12 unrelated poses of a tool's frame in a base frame.
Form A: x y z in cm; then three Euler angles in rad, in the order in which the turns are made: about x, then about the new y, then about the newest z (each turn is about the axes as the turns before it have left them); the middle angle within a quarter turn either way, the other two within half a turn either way.
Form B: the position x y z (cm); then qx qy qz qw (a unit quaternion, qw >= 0). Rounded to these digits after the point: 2 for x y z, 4 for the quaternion.
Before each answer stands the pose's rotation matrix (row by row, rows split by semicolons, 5 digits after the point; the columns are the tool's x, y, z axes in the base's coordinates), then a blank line. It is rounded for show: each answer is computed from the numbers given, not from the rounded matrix.
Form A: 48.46 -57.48 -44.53 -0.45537 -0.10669 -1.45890
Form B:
0.11103 0.98810 -0.10649; -0.88725 0.14682 0.43729; 0.44772 0.04593 0.89299

48.46 -57.48 -44.53 -0.1334 -0.1889 -0.6394 0.7333
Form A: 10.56 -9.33 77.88 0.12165 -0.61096 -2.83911
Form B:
-0.78191 0.24400 -0.57365; -0.22924 -0.96828 -0.09940; -0.57971 0.05378 0.81304

10.56 -9.33 77.88 0.3055 0.0121 -0.9438 0.1254
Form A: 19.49 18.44 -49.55 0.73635 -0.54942 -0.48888
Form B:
0.75293 0.40052 -0.52219; -0.65758 0.48943 -0.57275; 0.02618 0.77462 0.63188

19.49 18.44 -49.55 0.3974 -0.1617 -0.3121 0.8477
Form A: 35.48 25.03 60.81 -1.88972 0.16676 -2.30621
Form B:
-0.66159 0.73127 0.16599; 0.33826 0.09347 0.93640; 0.66924 0.67566 -0.30920

35.48 25.03 60.81 -0.3722 -0.7184 -0.5610 0.1751
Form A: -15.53 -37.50 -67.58 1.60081 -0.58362 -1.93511
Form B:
-0.29733 0.77971 -0.55105; 0.22429 -0.50396 -0.83410; -0.92806 -0.37160 -0.02504

-15.53 -37.50 -67.58 0.5549 0.4523 -0.6664 0.2084
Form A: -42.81 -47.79 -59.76 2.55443 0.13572 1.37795
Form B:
0.18989 -0.97244 0.13530; -0.80272 -0.23312 -0.54891; 0.56532 -0.00438 -0.82486

-42.81 -47.79 -59.76 0.7496 -0.5920 0.2337 0.1816
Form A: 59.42 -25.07 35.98 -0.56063 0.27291 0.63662
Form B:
0.77435 -0.57248 0.26953; 0.38824 0.76622 0.51204; -0.49966 -0.29186 0.81558

59.42 -25.07 35.98 -0.2194 0.2099 0.2622 0.9160
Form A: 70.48 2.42 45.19 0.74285 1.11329 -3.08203
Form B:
-0.44093 0.02629 0.89716; -0.64960 -0.69911 -0.29877; 0.61936 -0.71453 0.32534

70.48 2.42 45.19 -0.4829 0.3227 -0.7851 0.2152
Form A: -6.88 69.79 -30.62 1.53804 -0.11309 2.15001
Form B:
-0.54387 -0.83155 -0.11285; 0.08915 0.07647 -0.99308; 0.83442 -0.55017 0.03254

-6.88 69.79 -30.62 0.2946 -0.6300 0.6124 0.3759
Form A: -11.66 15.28 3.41 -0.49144 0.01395 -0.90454
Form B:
0.61799 0.78606 0.01395; -0.69717 0.53973 0.47185; 0.36338 -0.30132 0.88157

-11.66 15.28 3.41 -0.2217 -0.1002 -0.4254 0.8717
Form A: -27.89 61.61 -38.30 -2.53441 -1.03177 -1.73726
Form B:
-0.08505 0.50621 -0.85821; 0.72877 0.61897 0.29287; 0.67945 -0.60053 -0.42155

-27.89 61.61 -38.30 -0.4235 -0.7290 0.1055 0.5273
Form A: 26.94 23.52 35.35 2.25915 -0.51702 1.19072
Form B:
0.32250 -0.80726 -0.49429; -0.73155 0.11882 -0.67135; 0.60069 0.57811 -0.55223

26.94 23.52 35.35 0.6626 -0.5806 0.0401 0.4715
